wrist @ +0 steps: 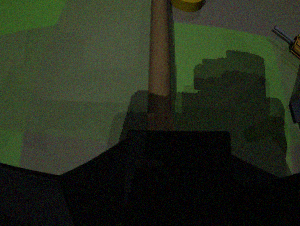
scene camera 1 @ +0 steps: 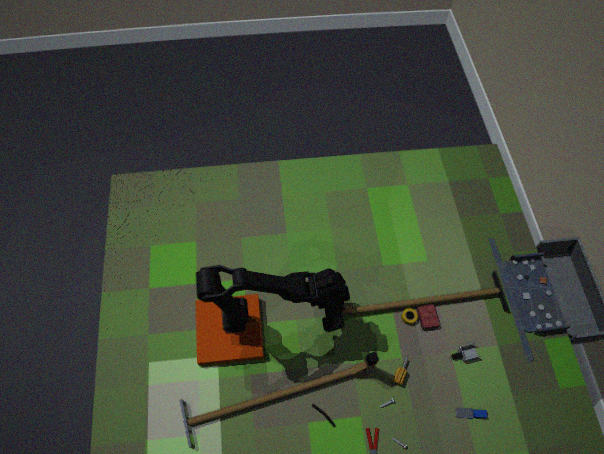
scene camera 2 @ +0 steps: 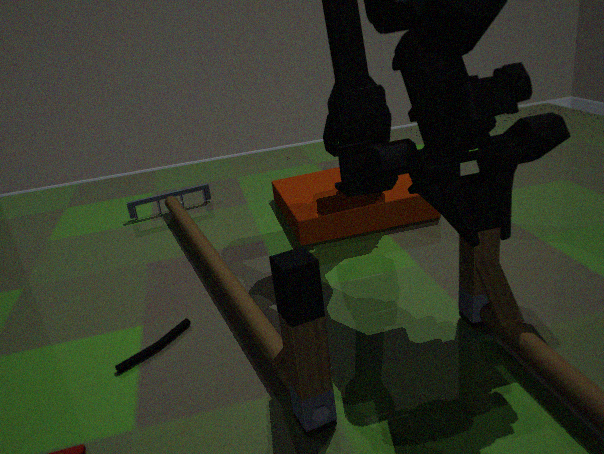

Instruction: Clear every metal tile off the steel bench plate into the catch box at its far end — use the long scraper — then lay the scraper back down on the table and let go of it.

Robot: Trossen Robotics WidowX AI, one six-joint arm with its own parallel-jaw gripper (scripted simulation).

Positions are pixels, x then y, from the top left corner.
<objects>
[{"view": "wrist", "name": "my gripper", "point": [164, 143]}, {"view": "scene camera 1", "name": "my gripper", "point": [343, 305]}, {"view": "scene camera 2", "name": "my gripper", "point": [490, 242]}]
</objects>
